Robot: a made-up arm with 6 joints. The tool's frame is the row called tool.
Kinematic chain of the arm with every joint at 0, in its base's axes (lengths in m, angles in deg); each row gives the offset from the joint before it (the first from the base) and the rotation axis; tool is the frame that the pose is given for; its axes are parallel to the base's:
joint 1: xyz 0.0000 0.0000 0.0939 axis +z
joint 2: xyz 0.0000 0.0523 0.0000 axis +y
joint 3: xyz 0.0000 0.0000 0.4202 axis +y
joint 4: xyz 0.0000 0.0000 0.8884 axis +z
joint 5: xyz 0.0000 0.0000 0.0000 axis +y
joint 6: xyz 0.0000 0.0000 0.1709 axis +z
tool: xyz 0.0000 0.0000 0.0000
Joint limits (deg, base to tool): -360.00..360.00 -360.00..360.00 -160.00..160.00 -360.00..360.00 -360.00..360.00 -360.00..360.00
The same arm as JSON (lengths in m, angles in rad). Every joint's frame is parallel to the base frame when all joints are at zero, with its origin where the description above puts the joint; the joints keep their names.
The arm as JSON. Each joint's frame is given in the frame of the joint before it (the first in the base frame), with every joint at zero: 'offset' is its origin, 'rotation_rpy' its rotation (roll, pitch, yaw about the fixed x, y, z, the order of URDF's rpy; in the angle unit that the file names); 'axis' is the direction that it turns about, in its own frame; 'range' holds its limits. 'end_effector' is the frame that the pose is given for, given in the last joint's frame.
{"length_unit": "m", "angle_unit": "rad", "chain": [
  {"id": "joint 1", "offset": [0.0, 0.0, 0.0939], "rotation_rpy": [0.0, 0.0, 0.0], "axis": "+z", "range": [-6.2832, 6.2832]},
  {"id": "joint 2", "offset": [0.0, 0.0523, 0.0], "rotation_rpy": [0.0, 0.0, 0.0], "axis": "+y", "range": [-6.2832, 6.2832]},
  {"id": "joint 3", "offset": [0.0, 0.0, 0.4202], "rotation_rpy": [0.0, 0.0, 0.0], "axis": "+y", "range": [-2.7925, 2.7925]},
  {"id": "joint 4", "offset": [0.0, 0.0, 0.8884], "rotation_rpy": [0.0, 0.0, 0.0], "axis": "+z", "range": [-6.2832, 6.2832]},
  {"id": "joint 5", "offset": [0.0, 0.0, 0.0], "rotation_rpy": [0.0, 0.0, 0.0], "axis": "+y", "range": [-6.2832, 6.2832]},
  {"id": "joint 6", "offset": [0.0, 0.0, 0.1709], "rotation_rpy": [0.0, 0.0, 0.0], "axis": "+z", "range": [-6.2832, 6.2832]}
], "end_effector": {"offset": [0.0, 0.0, 0.0], "rotation_rpy": [0.0, 0.0, 0.0]}}

